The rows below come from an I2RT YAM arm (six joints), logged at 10 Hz.
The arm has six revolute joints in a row. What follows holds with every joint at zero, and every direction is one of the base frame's.
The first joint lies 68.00 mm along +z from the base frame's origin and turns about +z.
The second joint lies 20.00 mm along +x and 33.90 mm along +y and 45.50 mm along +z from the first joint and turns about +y.
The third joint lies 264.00 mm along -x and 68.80 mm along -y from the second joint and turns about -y.
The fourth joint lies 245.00 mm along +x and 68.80 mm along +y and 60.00 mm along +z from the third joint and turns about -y.
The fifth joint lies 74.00 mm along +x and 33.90 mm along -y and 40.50 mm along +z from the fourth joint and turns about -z.
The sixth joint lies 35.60 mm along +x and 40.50 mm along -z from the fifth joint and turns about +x.
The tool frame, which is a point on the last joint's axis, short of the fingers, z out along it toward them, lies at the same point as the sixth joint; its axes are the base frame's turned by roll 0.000, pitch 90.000 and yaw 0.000 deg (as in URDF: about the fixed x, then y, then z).
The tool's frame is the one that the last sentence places.
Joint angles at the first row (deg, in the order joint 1, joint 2, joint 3, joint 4, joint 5, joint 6):
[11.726, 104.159, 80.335, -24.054, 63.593, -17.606]
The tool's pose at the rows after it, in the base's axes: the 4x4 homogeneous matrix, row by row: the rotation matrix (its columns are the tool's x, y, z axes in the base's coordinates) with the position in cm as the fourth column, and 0 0 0 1 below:
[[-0.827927 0.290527 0.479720 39.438], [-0.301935 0.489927 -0.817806 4.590], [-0.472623 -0.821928 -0.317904 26.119], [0 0 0 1]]
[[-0.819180 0.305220 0.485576 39.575], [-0.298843 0.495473 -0.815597 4.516], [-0.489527 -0.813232 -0.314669 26.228], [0 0 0 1]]
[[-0.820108 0.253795 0.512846 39.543], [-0.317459 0.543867 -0.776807 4.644], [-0.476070 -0.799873 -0.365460 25.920], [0 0 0 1]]
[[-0.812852 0.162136 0.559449 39.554], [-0.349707 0.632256 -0.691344 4.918], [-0.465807 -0.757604 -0.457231 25.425], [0 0 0 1]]
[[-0.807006 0.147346 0.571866 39.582], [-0.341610 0.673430 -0.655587 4.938], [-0.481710 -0.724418 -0.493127 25.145], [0 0 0 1]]
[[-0.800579 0.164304 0.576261 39.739], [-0.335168 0.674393 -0.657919 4.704], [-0.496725 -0.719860 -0.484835 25.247], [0 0 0 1]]
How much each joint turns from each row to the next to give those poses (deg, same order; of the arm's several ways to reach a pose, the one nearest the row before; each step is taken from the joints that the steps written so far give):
[-0.481, 0.000, -0.001, 2.254, -0.001, -0.023]
[-0.153, 0.000, 0.000, 1.071, -0.240, 0.022]
[0.022, -0.001, -0.001, -1.400, -3.912, 0.045]
[0.000, 0.024, 0.003, -1.749, -7.606, 0.000]
[-0.153, 0.109, -0.066, -0.569, -3.038, 1.530]
[-0.371, -0.001, -0.044, 1.092, 0.022, -0.043]

